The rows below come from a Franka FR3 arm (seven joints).
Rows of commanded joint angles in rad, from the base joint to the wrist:
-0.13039 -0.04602 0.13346 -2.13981 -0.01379 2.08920 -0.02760
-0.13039 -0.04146 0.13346 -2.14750 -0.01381 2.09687 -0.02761
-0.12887 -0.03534 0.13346 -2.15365 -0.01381 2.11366 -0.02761
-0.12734 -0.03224 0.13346 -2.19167 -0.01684 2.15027 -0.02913
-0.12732 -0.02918 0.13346 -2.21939 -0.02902 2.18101 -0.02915
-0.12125 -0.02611 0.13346 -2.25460 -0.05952 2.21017 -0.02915
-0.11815 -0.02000 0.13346 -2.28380 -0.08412 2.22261 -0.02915
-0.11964 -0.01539 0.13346 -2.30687 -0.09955 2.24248 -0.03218
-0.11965 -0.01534 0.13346 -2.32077 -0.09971 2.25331 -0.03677
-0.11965 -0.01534 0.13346 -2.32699 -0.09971 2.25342 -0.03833
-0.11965 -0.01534 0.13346 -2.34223 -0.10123 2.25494 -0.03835
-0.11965 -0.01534 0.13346 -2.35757 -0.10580 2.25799 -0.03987
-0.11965 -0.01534 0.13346 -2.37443 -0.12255 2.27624 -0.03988
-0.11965 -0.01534 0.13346 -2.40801 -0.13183 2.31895 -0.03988
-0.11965 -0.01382 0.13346 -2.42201 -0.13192 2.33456 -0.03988
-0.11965 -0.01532 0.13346 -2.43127 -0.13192 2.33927 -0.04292
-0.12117 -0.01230 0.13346 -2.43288 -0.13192 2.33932 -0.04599
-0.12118 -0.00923 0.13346 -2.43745 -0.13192 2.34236 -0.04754
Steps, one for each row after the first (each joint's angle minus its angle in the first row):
0.00000 0.00456 0.00000 -0.00769 -0.00002 0.00767 -0.00001
0.00152 0.01068 0.00000 -0.01384 -0.00002 0.02446 -0.00001
0.00305 0.01378 0.00000 -0.05186 -0.00305 0.06107 -0.00153
0.00307 0.01684 0.00000 -0.07958 -0.01523 0.09181 -0.00155
0.00914 0.01991 0.00000 -0.11479 -0.04573 0.12097 -0.00155
0.01224 0.02602 0.00000 -0.14399 -0.07033 0.13341 -0.00155
0.01075 0.03063 0.00000 -0.16706 -0.08576 0.15328 -0.00458
0.01074 0.03068 0.00000 -0.18096 -0.08592 0.16411 -0.00917
0.01074 0.03068 0.00000 -0.18718 -0.08592 0.16422 -0.01073
0.01074 0.03068 0.00000 -0.20242 -0.08744 0.16574 -0.01075
0.01074 0.03068 0.00000 -0.21776 -0.09201 0.16879 -0.01227
0.01074 0.03068 0.00000 -0.23462 -0.10876 0.18704 -0.01228
0.01074 0.03068 0.00000 -0.26820 -0.11804 0.22975 -0.01228
0.01074 0.03220 0.00000 -0.28220 -0.11813 0.24536 -0.01228
0.01074 0.03070 0.00000 -0.29146 -0.11813 0.25007 -0.01532
0.00922 0.03372 0.00000 -0.29307 -0.11813 0.25012 -0.01839
0.00921 0.03679 0.00000 -0.29764 -0.11813 0.25316 -0.01994

